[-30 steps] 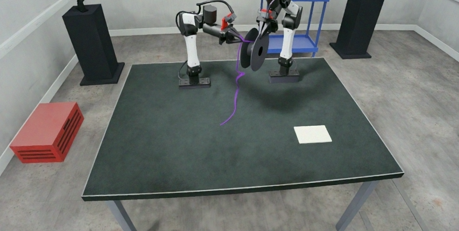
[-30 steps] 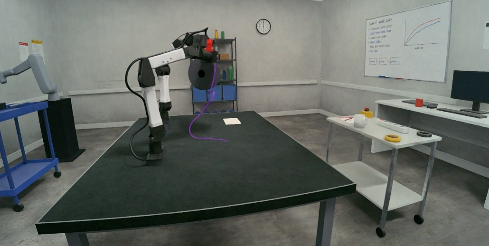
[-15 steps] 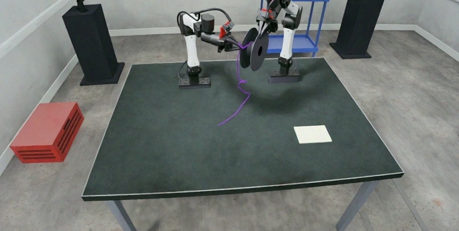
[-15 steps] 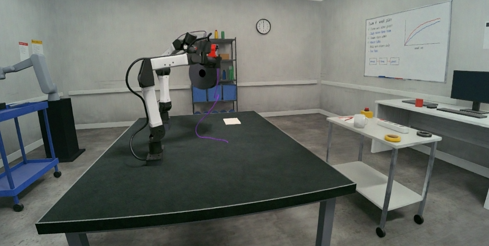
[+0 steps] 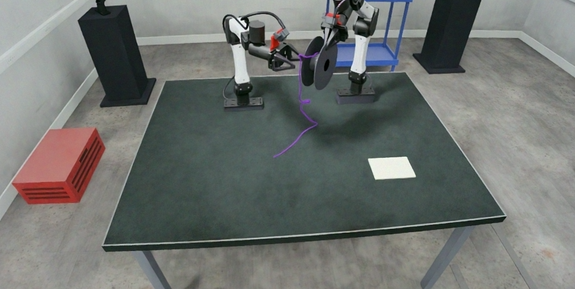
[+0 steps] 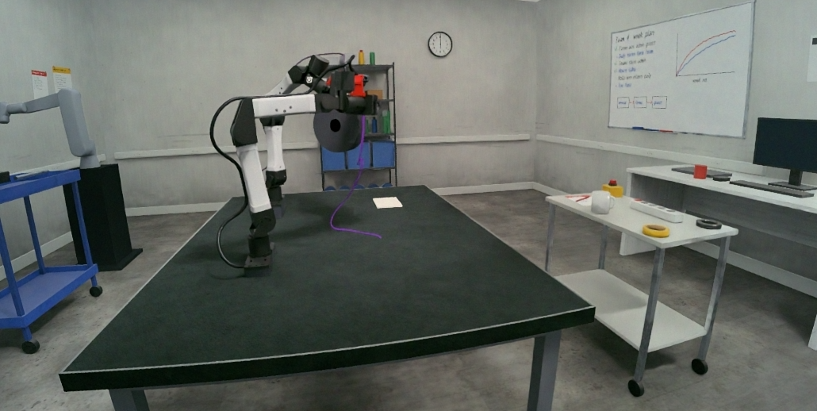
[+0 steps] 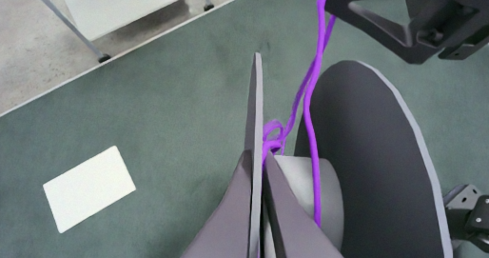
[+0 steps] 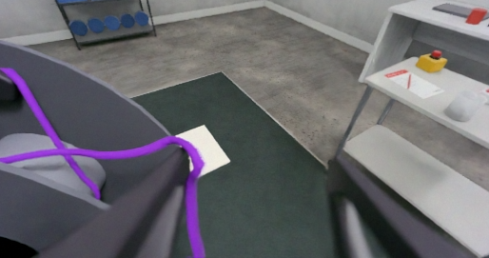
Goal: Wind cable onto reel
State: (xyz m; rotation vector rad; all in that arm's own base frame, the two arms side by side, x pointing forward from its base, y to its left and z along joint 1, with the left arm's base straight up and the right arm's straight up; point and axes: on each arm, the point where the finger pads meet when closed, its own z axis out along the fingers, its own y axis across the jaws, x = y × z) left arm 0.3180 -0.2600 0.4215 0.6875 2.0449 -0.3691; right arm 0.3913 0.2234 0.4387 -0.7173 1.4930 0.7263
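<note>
Now: left hand 3 cm past the dark grey reel, 1 cm to the left of it and 8 cm above it. The rest, counted from my left hand: white card 21 cm ahead, 28 cm to the left, 47 cm below.
</note>
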